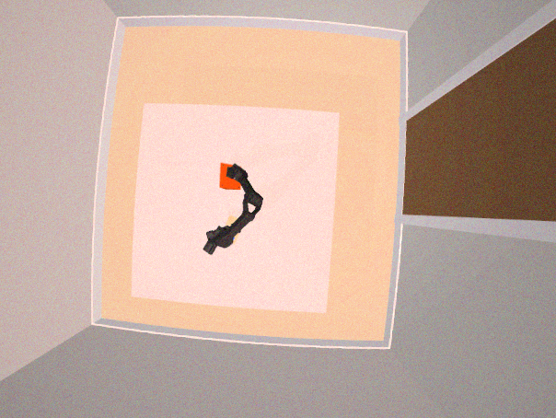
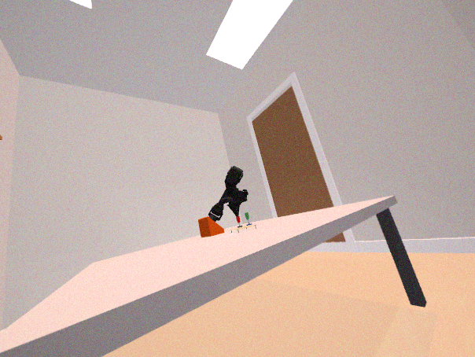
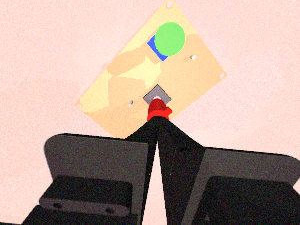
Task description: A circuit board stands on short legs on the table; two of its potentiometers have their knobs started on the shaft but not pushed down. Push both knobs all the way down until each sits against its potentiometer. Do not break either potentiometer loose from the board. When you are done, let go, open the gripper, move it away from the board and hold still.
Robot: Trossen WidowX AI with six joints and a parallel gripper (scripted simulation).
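Right now my gripper tip is 5 cm short of the green knob, 2 cm to the right of it and 1 cm above it. The rest, counted from my gripper tip: red knob: 1 cm below.
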